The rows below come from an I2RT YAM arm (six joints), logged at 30 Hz.
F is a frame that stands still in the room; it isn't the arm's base.
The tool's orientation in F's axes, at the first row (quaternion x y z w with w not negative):
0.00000, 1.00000, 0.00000, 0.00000
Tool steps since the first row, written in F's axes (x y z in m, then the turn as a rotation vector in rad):
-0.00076, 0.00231, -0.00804, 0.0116, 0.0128, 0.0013
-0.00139, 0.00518, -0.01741, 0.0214, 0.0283, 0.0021
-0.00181, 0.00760, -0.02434, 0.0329, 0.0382, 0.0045
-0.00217, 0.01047, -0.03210, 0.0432, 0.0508, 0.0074
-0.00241, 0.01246, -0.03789, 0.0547, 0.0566, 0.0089
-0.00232, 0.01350, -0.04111, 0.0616, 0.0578, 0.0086
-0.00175, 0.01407, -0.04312, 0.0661, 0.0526, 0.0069
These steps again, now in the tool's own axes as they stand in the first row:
0.00076, 0.00231, 0.00804, -0.0116, 0.0128, -0.0013
0.00139, 0.00518, 0.01741, -0.0214, 0.0283, -0.0021
0.00181, 0.00760, 0.02434, -0.0329, 0.0382, -0.0045
0.00217, 0.01047, 0.03210, -0.0432, 0.0508, -0.0074
0.00241, 0.01246, 0.03789, -0.0547, 0.0566, -0.0089
0.00232, 0.01350, 0.04111, -0.0616, 0.0578, -0.0086
0.00175, 0.01407, 0.04312, -0.0661, 0.0526, -0.0069

